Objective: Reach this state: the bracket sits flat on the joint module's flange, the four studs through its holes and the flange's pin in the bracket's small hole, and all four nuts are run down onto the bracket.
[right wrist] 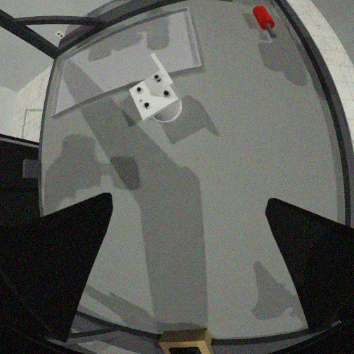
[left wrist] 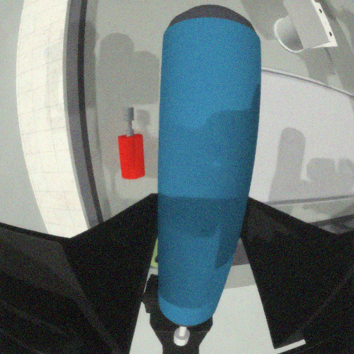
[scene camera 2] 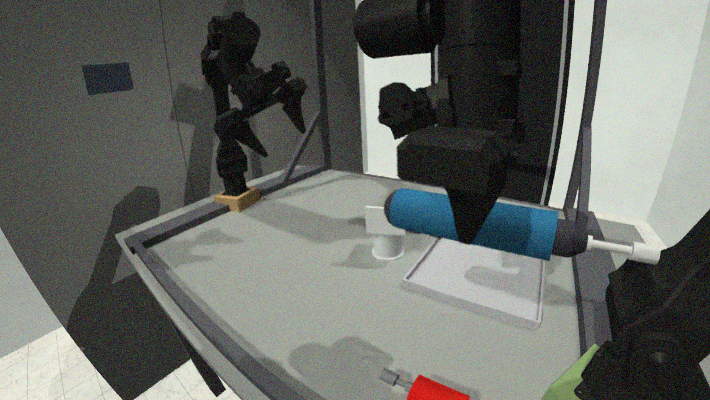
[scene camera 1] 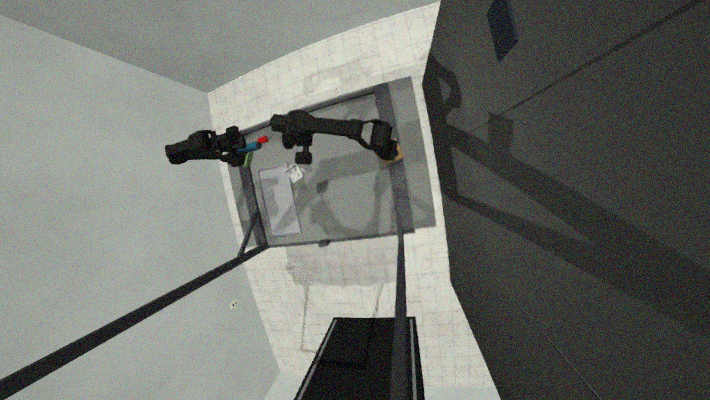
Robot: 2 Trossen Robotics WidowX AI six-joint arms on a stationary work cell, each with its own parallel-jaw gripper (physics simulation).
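Places are measured from the left arm's base along level axes (x up, y back, z right), in centimetres.
Pixels of known places: left gripper, fingertip midpoint: (scene camera 2: 472,232) (scene camera 1: 247,148); right gripper, fingertip midpoint: (scene camera 2: 286,144) (scene camera 1: 306,149); left arm's base, link origin: (scene camera 2: 616,398); right arm's base, link origin: (scene camera 2: 236,192) (scene camera 1: 390,151).
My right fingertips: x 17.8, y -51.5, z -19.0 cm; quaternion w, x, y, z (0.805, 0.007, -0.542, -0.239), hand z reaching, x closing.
Note:
Ahead of a thing's pixels: the offset from my right fingertips to its middle. "spot": to the spot under its first point.
The white bracket (right wrist: 154,95) sits on top of the short white joint module {dx -17.8, dy +10.4, dz +15.2 cm} (scene camera 2: 387,246) mid-table, next to a tray. Its top face shows four dark spots; I cannot tell studs from nuts. It also shows in scene camera 1 (scene camera 1: 295,173) and in the left wrist view (left wrist: 309,24). My left gripper (scene camera 2: 466,218) is shut on a blue-handled nut driver (scene camera 2: 472,226) and holds it level above the tray, with the socket tip {spot: dx -1.3, dy +47.7, dz +16.2 cm} (scene camera 2: 645,252) pointing right. The handle fills the left wrist view (left wrist: 207,168). My right gripper (scene camera 2: 277,119) (right wrist: 189,211) is open and empty, high at the back left.
A flat white tray {dx -20.8, dy +19.2, dz +35.7 cm} (scene camera 2: 476,281) lies beside the module. A red-handled tool {dx -19.8, dy +38.8, dz +3.6 cm} (scene camera 2: 432,387) lies near the table's front edge (left wrist: 131,156). A green piece {spot: dx -17.8, dy +47.6, dz +16.7 cm} (scene camera 2: 571,382) sits at the front right corner. A tan block {dx -19.6, dy -32.6, dz -12.4 cm} (scene camera 2: 237,198) marks the right arm's base. A raised rim frames the table.

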